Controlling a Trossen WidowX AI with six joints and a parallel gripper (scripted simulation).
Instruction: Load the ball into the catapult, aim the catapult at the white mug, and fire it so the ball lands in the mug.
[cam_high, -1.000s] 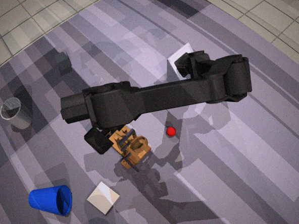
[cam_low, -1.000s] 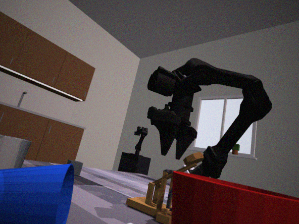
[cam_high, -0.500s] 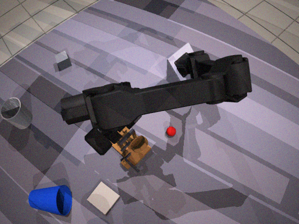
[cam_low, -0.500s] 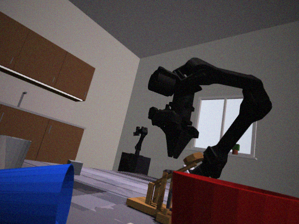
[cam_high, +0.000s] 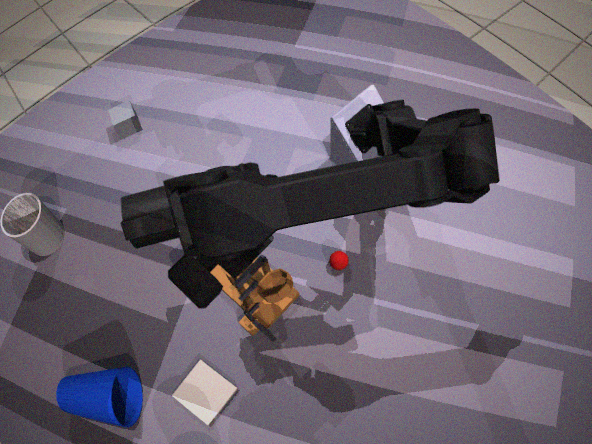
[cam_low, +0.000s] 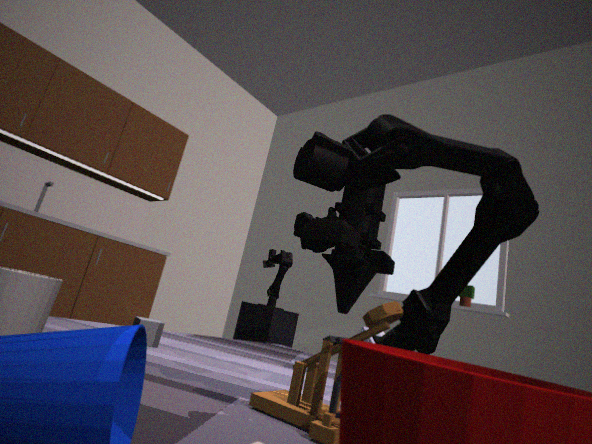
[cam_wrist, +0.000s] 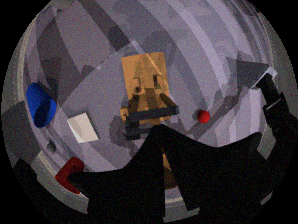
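Now: gripper tip 20 mm short of the wooden catapult, 20 mm to the right of it and 60 mm above it. Round my gripper tip: red ball: 130 mm behind, 60 mm to the left, 120 mm below; then white tile: 180 mm ahead, 60 mm to the left, 130 mm below; then red container: 280 mm ahead, 200 mm to the left, 110 mm below.
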